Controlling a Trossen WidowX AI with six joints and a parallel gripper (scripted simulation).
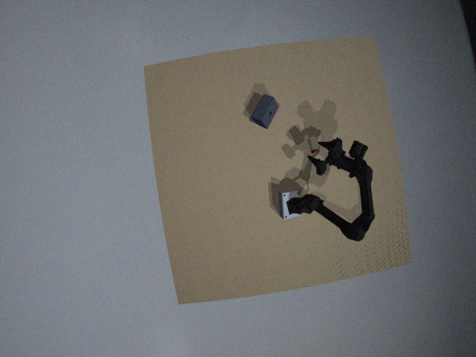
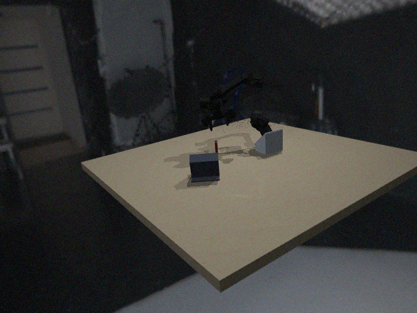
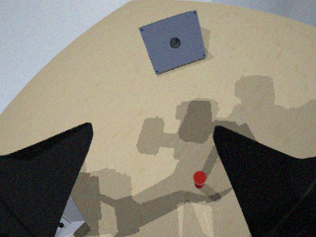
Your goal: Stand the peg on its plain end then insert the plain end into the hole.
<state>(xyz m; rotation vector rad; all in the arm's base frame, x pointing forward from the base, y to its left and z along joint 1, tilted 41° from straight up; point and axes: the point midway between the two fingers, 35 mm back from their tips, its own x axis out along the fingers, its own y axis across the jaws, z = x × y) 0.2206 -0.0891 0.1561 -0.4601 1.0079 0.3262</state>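
The red peg lies 4 cm to the right of my gripper tip and 10 cm below it. Round my gripper tip: sloped panel 24 cm ahead, 14 cm to the left, 11 cm below.
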